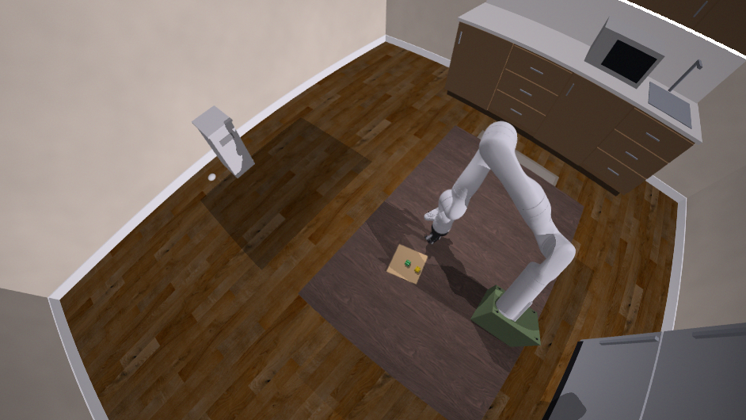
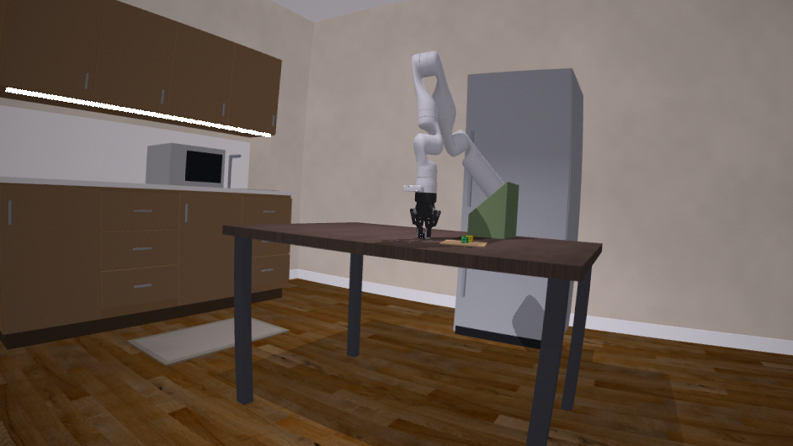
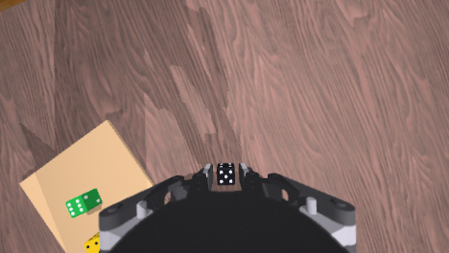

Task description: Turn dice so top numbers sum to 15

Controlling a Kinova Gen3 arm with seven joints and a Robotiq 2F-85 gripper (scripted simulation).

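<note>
Now: the black die 10 mm below my hand. Also, from my hand: yellow die (160 mm to the left, 30 mm behind, 10 mm below); then green die (170 mm to the left, 20 mm ahead, 10 mm below); then tan mat (170 mm to the left, 20 mm below, 20 mm ahead).
</note>
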